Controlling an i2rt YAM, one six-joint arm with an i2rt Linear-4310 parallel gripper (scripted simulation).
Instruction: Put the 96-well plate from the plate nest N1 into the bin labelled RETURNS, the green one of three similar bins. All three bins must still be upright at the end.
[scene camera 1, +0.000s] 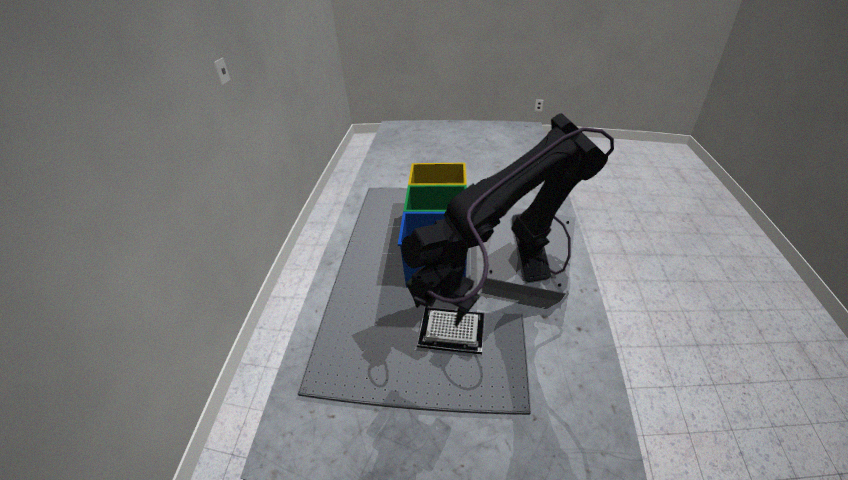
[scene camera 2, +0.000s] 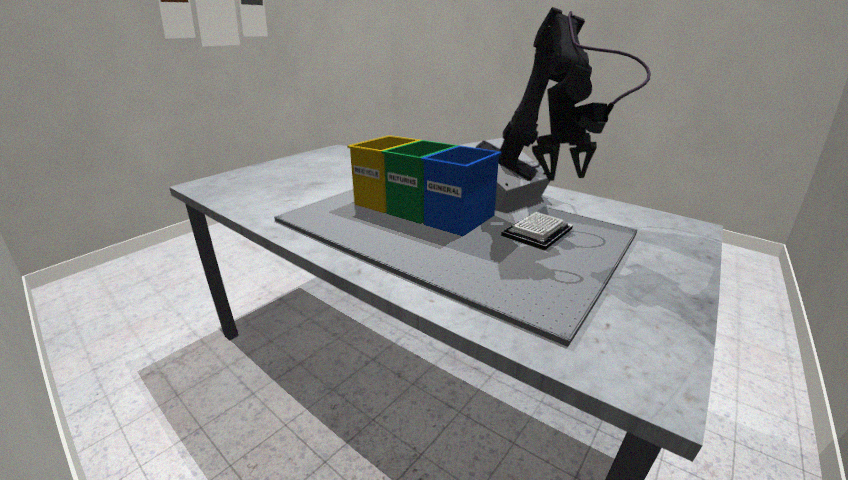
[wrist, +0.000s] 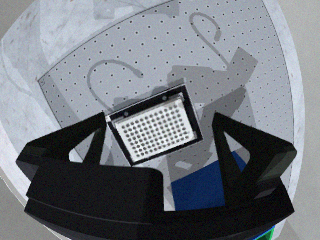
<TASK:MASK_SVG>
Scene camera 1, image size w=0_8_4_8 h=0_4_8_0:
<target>white 96-well plate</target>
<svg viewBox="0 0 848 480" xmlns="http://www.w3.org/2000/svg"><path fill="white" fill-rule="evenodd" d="M430 311L425 340L476 345L478 315L466 314L459 325L455 327L457 313Z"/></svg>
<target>blue bin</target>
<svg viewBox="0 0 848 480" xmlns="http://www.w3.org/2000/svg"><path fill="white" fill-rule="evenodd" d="M401 249L405 283L407 283L412 278L412 275L421 267L410 268L404 261ZM398 246L401 248L403 239L406 236L410 236L414 229L434 225L436 220L446 219L444 217L445 212L403 212Z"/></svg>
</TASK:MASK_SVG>
